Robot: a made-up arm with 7 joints.
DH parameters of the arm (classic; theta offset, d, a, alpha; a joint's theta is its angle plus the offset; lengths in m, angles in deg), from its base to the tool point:
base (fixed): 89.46 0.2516 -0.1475 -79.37
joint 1: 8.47 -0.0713 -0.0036 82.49
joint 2: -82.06 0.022 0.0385 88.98
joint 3: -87.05 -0.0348 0.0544 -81
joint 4: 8.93 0.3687 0.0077 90
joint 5: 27.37 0 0.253 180
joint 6: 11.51 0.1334 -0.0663 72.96
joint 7: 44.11 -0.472 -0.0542 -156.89
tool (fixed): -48.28 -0.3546 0 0
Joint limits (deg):
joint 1: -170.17..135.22
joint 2: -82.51..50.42
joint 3: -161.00..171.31
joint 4: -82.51..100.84
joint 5: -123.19..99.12
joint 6: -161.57..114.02
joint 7: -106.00..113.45
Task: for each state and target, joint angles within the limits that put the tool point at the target. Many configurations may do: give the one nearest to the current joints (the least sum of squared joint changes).
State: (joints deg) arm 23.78 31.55 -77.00 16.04 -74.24 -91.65 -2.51
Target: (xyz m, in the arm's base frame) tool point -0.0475 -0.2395 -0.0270
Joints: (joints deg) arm 14.28 25.62 -45.64 16.75 -68.18 -91.04 -2.30
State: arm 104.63 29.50 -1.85 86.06 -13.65 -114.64 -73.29
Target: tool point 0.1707 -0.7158 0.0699
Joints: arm 131.65 26.03 -19.00 66.04 -10.82 -115.56 -67.82
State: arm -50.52 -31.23 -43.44 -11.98 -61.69 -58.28 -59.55
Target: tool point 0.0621 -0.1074 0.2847
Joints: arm -64.88 -29.34 -64.17 -10.61 -80.09 -86.68 -81.75
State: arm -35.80 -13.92 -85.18 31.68 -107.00 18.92 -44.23
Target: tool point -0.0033 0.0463 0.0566
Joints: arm -53.60 -18.68 -92.78 35.16 -101.19 30.53 -49.76
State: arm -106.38 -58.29 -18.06 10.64 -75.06 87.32 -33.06
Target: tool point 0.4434 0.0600 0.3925
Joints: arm -139.55 -26.95 -21.54 33.95 -75.68 100.33 -46.40
